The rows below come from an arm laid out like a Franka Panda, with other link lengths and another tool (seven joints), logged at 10 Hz.
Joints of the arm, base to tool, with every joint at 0 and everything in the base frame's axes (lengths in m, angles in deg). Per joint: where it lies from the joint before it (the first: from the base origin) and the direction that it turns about. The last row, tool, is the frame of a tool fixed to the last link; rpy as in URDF.
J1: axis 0 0 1 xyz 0 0 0.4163
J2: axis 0 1 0 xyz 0 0 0
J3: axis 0 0 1 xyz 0 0 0.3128
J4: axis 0 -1 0 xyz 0.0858 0 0
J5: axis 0 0 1 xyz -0.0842 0 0.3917
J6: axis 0 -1 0 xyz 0 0 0
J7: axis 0 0 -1 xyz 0.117 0 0
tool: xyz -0.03 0.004 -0.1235 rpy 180 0.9 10.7
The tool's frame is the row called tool.
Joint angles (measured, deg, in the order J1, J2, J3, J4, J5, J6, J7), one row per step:
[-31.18 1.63 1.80 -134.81 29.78 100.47 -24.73]
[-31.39 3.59 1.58 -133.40 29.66 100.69 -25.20]
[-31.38 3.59 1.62 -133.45 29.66 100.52 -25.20]
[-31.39 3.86 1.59 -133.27 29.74 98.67 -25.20]
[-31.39 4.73 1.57 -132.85 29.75 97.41 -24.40]
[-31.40 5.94 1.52 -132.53 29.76 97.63 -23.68]
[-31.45 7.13 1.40 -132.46 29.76 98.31 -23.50]
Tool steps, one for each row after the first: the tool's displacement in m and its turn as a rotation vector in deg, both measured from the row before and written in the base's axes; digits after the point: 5 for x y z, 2 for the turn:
[0.00485 -0.00717 -0.00683 0.17 0.05 -0.08]
[-0.00041 0.00086 -0.00025 0.15 0.14 0.11]
[-0.00238 0.00315 -0.00049 1.48 1.11 0.53]
[-0.00047 0.00187 -0.00353 1.01 1.65 -0.15]
[0.00088 -0.00082 -0.00724 0.14 1.14 -0.63]
[-0.00041 -0.00183 -0.00886 0.02 0.71 -0.51]

